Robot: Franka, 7 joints.
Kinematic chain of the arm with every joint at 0, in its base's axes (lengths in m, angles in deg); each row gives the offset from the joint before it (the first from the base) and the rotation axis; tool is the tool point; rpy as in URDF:
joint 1: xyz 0 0 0.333 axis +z
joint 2: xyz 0 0 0 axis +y
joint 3: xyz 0 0 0.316 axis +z
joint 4: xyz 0.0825 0 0 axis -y
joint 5: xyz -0.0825 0 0.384 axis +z
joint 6: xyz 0 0 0 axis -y
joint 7: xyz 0.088 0 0 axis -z
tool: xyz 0 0 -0.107 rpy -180 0 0
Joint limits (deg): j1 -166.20..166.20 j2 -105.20..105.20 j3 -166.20..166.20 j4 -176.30..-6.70 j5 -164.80..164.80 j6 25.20..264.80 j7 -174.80..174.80
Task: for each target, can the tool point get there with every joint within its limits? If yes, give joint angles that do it. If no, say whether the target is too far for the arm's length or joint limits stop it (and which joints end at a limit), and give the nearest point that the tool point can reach.
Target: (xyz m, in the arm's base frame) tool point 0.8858 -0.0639 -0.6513
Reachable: no: too far | nearest point 0.5967 -0.0430 -0.2574 | short by 0.489 m
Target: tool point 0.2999 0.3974 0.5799
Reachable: yes | joints 139.09 80.22 -119.26 -131.69 -36.35 166.13 -117.35
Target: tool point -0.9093 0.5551 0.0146
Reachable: no: too far | nearest point -0.7016 0.4283 0.0873 | short by 0.254 m
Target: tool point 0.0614 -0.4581 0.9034
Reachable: yes | joints -73.54 20.02 -45.79 -20.92 59.03 56.54 108.22
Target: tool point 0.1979 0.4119 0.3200
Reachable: yes | joints 122.99 42.23 -46.95 -123.39 106.93 238.10 21.94
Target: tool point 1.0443 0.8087 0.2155
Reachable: no: too far | nearest point 0.6756 0.5232 0.2570 | short by 0.468 m
